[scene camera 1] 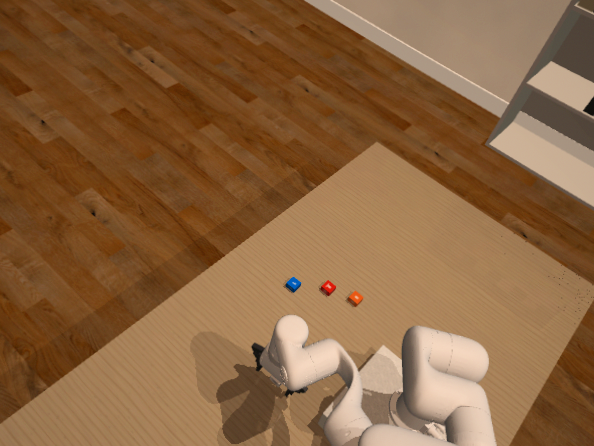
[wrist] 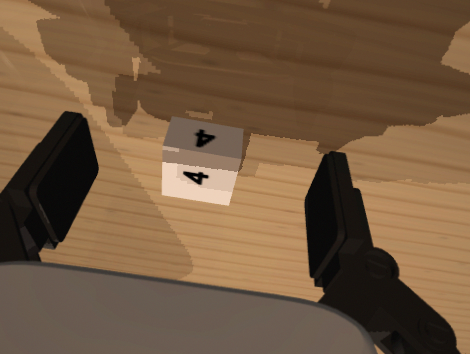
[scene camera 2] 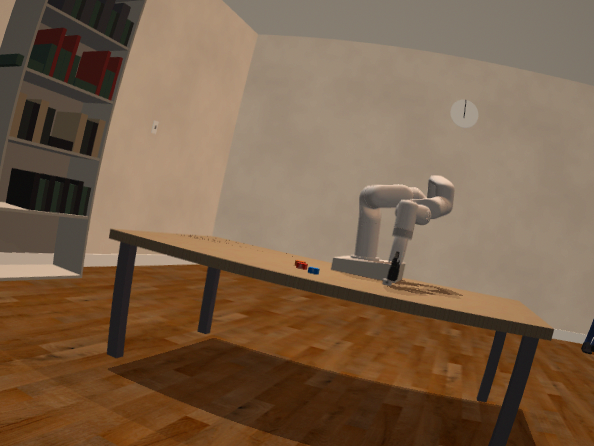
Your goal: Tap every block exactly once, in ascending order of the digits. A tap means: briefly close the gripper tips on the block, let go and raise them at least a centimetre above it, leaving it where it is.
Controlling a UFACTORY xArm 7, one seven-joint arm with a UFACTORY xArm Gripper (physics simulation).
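Observation:
A white block [wrist: 200, 185] [scene camera 2: 387, 282] with a black 4 on two faces lies on the table. My gripper [scene camera 1: 272, 381] [scene camera 2: 392, 279] [wrist: 204, 158] is open, with nothing held. In the wrist view the block shows between the two spread fingers, nearer the left one; the fingertips are low over the table close to it. A blue block [scene camera 1: 293, 284] [scene camera 2: 313, 270], a red block [scene camera 1: 328, 288] [scene camera 2: 302, 266] and an orange block [scene camera 1: 355, 298] lie apart from the gripper, in a loose row. Their digits are too small to read. In scene camera 1 the arm largely hides the white block.
The wooden table [scene camera 1: 390, 215] [scene camera 2: 240, 262] carries the arm's pale base [scene camera 2: 350, 265], behind the gripper in scene camera 2. Arm shadows fall around the white block. A bookshelf [scene camera 2: 55, 214] stands on the floor beyond the table.

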